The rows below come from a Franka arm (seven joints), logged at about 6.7 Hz.
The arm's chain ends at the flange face. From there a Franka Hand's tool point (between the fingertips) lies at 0.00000 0.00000 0.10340 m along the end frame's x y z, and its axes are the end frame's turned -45 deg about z.
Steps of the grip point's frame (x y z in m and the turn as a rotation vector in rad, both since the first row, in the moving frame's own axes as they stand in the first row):
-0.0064, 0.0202, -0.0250, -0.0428, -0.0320, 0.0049
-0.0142, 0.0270, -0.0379, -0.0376, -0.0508, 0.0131
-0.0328, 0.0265, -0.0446, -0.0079, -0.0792, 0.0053
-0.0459, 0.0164, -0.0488, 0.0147, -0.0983, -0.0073
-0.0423, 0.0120, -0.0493, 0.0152, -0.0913, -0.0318
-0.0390, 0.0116, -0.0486, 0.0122, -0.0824, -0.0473
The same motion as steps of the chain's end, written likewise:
0.0090, 0.0133, -0.0249, -0.0529, 0.0076, 0.0049
0.0101, 0.0227, -0.0377, -0.0625, -0.0093, 0.0131
0.0008, 0.0356, -0.0443, -0.0616, -0.0504, 0.0053
-0.0126, 0.0379, -0.0483, -0.0591, -0.0799, -0.0073
-0.0137, 0.0327, -0.0489, -0.0538, -0.0753, -0.0318
-0.0126, 0.0305, -0.0482, -0.0496, -0.0669, -0.0473

